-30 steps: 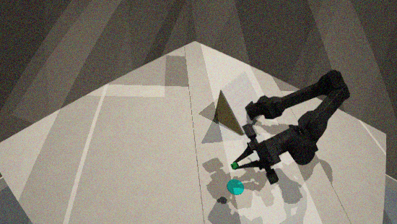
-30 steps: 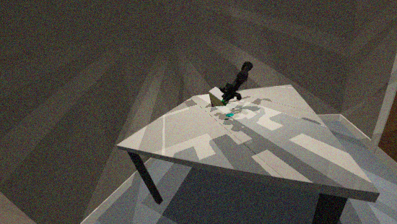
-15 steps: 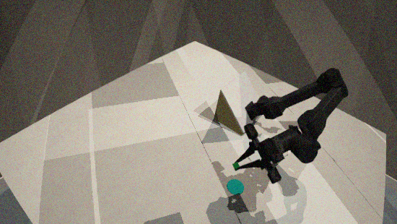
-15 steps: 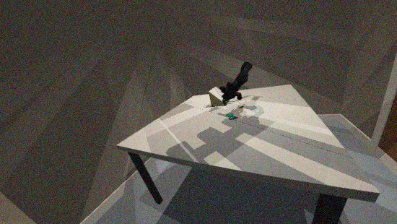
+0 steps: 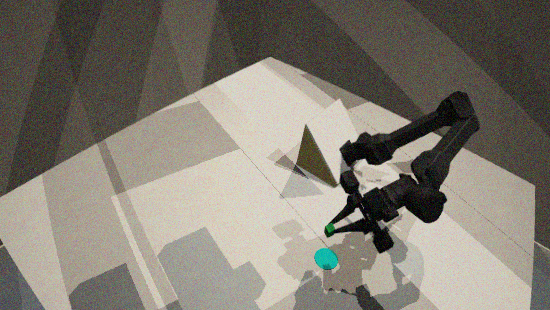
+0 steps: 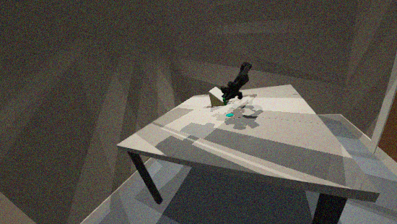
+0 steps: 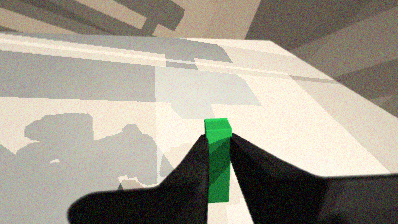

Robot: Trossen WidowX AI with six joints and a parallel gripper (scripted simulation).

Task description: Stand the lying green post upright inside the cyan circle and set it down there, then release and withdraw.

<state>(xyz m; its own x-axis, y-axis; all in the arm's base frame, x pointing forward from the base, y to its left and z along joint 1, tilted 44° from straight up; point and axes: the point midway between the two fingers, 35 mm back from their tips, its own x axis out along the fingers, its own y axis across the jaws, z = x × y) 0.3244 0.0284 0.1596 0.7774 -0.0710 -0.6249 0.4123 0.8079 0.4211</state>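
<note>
My gripper tip is now 140 mm above the cyan circle, 20 mm to the right of it and 20 mm past it. The rest, counted from my gripper tip: green post 20 mm below, 10 mm behind.
</note>
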